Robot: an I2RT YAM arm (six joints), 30 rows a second.
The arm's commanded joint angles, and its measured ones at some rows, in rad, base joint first. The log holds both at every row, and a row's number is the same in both.
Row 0, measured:
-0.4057, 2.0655, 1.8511, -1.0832, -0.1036, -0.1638
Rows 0 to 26, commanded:
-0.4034, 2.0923, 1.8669, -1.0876, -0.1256, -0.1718
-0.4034, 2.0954, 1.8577, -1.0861, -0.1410, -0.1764
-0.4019, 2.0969, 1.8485, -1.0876, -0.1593, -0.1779
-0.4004, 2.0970, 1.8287, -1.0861, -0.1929, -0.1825
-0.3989, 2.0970, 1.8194, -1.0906, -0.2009, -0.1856
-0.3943, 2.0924, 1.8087, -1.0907, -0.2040, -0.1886
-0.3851, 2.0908, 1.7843, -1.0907, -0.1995, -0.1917
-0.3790, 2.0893, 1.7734, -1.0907, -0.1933, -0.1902
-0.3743, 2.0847, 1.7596, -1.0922, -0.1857, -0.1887
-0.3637, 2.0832, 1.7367, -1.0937, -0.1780, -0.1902
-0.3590, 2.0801, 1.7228, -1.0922, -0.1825, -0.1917
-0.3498, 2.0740, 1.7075, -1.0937, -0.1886, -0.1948
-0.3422, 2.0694, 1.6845, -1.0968, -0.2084, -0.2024
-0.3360, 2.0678, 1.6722, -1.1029, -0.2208, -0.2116
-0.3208, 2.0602, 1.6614, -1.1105, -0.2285, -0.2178
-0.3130, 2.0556, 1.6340, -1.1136, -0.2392, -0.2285
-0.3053, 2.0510, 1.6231, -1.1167, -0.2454, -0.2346
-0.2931, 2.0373, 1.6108, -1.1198, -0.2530, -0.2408
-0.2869, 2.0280, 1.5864, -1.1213, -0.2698, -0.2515
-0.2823, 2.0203, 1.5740, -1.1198, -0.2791, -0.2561
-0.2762, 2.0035, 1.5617, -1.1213, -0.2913, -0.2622
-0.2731, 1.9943, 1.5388, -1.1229, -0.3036, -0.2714
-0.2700, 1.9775, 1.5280, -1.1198, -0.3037, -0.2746
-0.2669, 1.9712, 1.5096, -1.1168, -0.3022, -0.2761
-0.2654, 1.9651, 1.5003, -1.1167, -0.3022, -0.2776
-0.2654, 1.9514, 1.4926, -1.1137, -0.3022, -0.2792
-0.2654, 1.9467, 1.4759, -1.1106, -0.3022, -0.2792
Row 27, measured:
-0.2646, 2.0403, 1.5074, -1.1107, -0.2573, -0.2558
